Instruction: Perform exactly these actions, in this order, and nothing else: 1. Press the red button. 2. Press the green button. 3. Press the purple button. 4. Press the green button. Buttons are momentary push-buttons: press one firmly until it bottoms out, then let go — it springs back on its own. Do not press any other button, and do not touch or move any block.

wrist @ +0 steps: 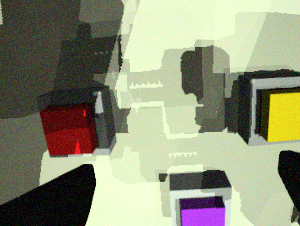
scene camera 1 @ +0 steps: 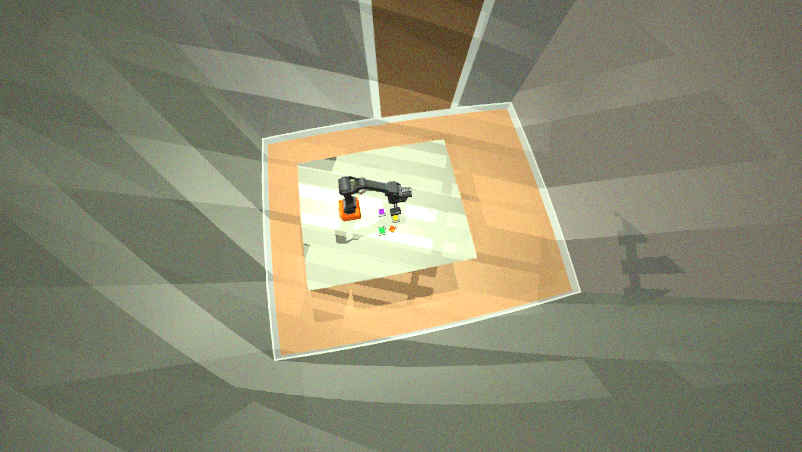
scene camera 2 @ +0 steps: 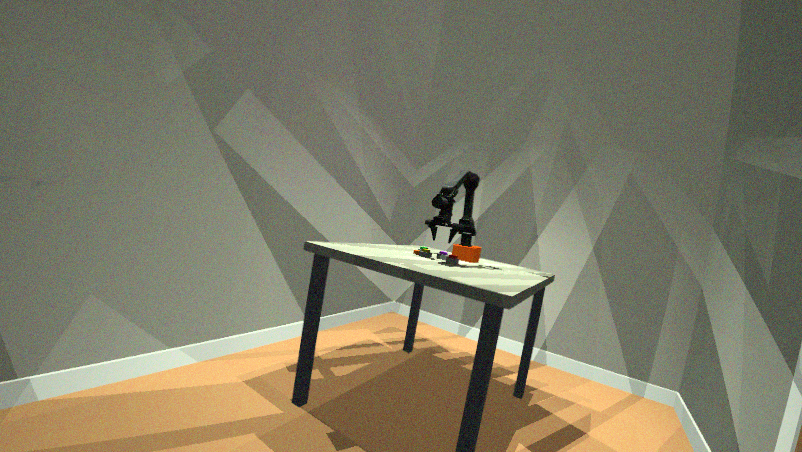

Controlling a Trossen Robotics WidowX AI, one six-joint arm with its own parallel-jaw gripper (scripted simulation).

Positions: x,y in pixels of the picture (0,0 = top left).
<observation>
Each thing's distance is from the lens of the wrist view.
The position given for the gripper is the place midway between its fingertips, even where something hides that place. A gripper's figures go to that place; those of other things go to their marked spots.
gripper (wrist: 186,168): 10 cm
red button (wrist: 68,129): 16 cm
</observation>
